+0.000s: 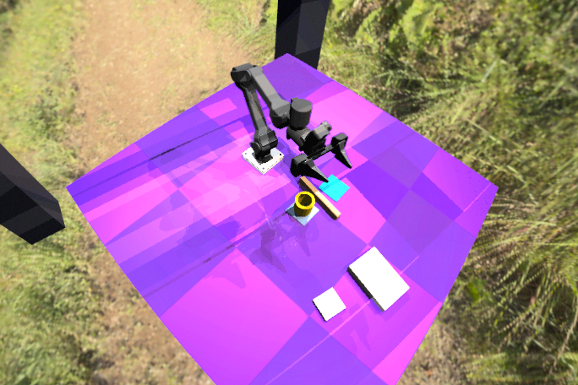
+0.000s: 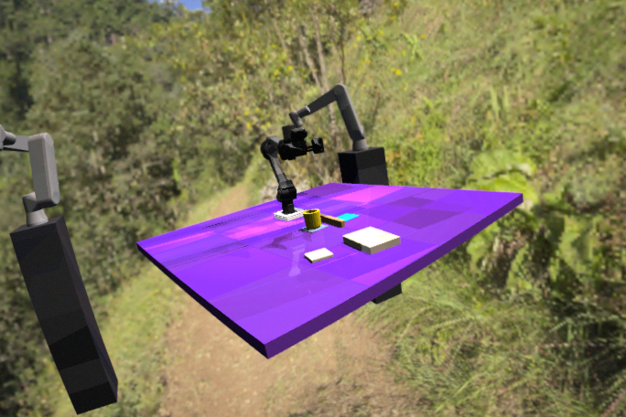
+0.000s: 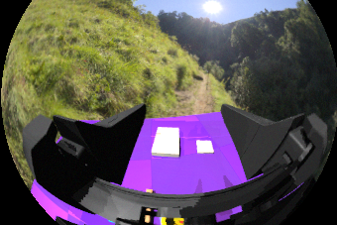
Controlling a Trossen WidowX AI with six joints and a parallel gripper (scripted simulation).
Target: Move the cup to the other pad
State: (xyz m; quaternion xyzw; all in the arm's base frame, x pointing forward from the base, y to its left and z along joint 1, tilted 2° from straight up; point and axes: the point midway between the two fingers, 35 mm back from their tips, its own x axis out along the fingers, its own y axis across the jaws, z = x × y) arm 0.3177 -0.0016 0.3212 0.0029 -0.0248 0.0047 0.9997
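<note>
The yellow cup is 300 mm below my gripper tip, 90 mm behind it and 10 mm to the right of it. Also, from my gripper tip: tan wooden bar: 330 mm below, 90 mm behind, 80 mm to the left; then cyan pad: 340 mm below, 160 mm to the left, 100 mm behind; then light blue pad: 340 mm below, 90 mm behind, 10 mm to the right.
</note>
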